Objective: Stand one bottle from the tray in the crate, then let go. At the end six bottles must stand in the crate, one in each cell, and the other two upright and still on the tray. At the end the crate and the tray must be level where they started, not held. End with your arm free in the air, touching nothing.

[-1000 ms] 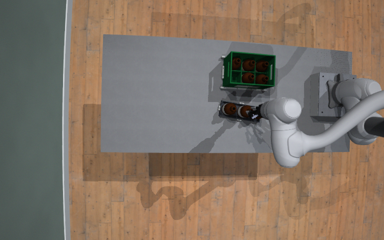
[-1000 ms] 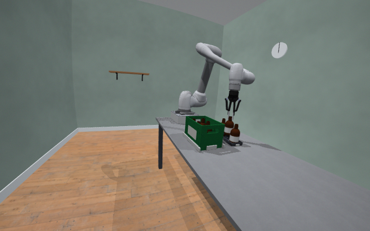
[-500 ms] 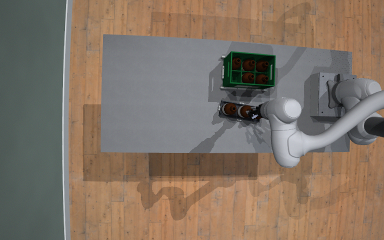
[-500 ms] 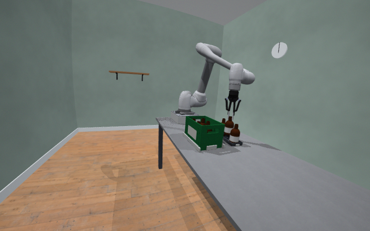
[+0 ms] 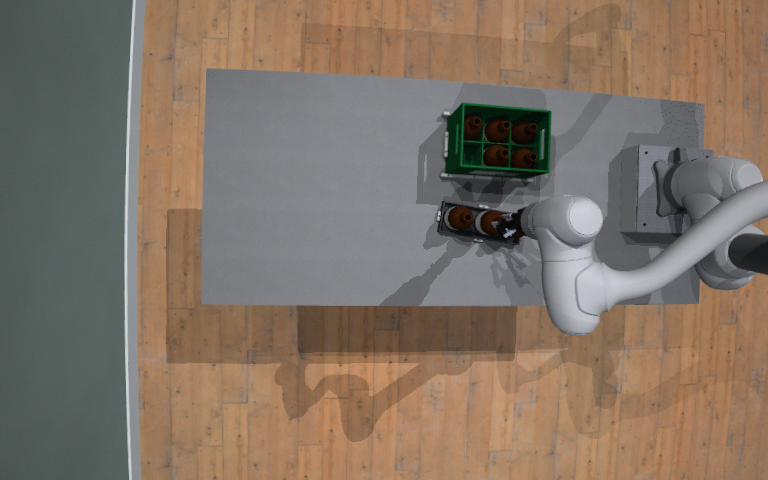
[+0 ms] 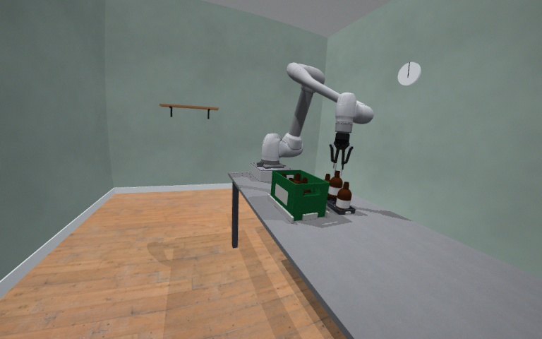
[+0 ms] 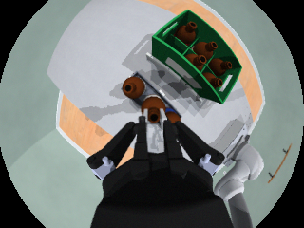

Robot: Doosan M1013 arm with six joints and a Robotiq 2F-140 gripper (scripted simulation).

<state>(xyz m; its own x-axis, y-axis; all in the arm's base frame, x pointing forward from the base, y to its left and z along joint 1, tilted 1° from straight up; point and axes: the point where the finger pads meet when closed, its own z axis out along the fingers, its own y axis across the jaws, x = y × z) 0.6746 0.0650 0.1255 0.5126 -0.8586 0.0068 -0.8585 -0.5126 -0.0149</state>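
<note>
Right now my hand is 90 mm above the brown bottle. The rest, counted from my hand: green crate: 240 mm to the right, 130 mm below, 40 mm behind; dark tray: 200 mm below.
</note>
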